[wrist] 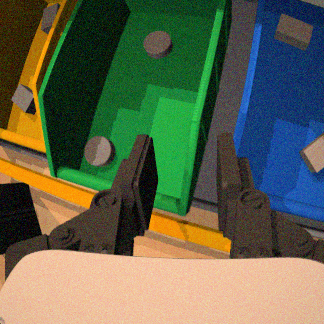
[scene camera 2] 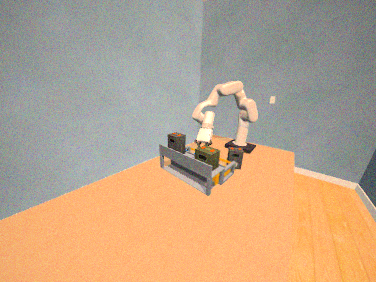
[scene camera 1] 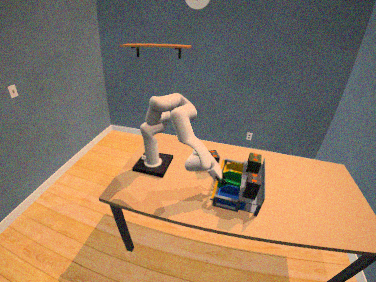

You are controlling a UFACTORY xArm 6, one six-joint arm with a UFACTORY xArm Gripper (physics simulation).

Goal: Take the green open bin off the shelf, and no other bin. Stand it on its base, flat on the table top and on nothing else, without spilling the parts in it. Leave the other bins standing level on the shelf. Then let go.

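Pixels of known places: gripper, between the fingertips: [wrist: 185, 156] [scene camera 1: 224, 181]; arm's base, origin of its link: [scene camera 2: 239, 143] [scene camera 1: 152, 162].
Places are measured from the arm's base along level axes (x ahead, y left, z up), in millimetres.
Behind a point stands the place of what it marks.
Note:
The green bin [scene camera 1: 231, 178] @(x 561, y 8, z 4 mm) [wrist: 172, 75] @(x 582, y -51, z -14 mm) sits on the grey shelf [scene camera 2: 187, 164] @(x 757, y 1, z 87 mm) [wrist: 240, 50] @(x 618, y -102, z -24 mm) between a yellow bin [scene camera 1: 235, 166] @(x 576, y 127, z 18 mm) [wrist: 25, 120] @(x 523, y 101, z -21 mm) and a blue bin [scene camera 1: 229, 192] @(x 563, y -112, z -6 mm) [wrist: 285, 90] @(x 588, y -145, z -21 mm). Two round grey parts show inside the green bin. My gripper [scene camera 1: 221, 179] @(x 518, y -85, z 53 mm) [scene camera 2: 204, 145] [wrist: 185, 156] @(x 518, y -85, z 53 mm) is partly open and holds nothing. In the wrist view its fingers straddle the green bin's wall on the blue bin's side, near the front end: one finger over the inside, the other over the gap. Whether the fingertips reach below the rim is unclear. The bin's underside is hidden.
An orange-yellow bar [wrist: 192, 232] @(x 474, y -95, z 35 mm) runs along the shelf's front. Dark boxes [scene camera 1: 255, 161] [scene camera 2: 176, 142] and an olive box [scene camera 2: 207, 156] @(x 727, y 95, z 151 mm) stand at the shelf's rear. Another dark box [scene camera 1: 214, 154] @(x 416, y 108, z 99 mm) [scene camera 2: 235, 157] @(x 438, y 127, z 54 mm) stands on the table [scene camera 1: 310, 200] @(x 1124, y -22, z -30 mm) by the yellow bin's end.

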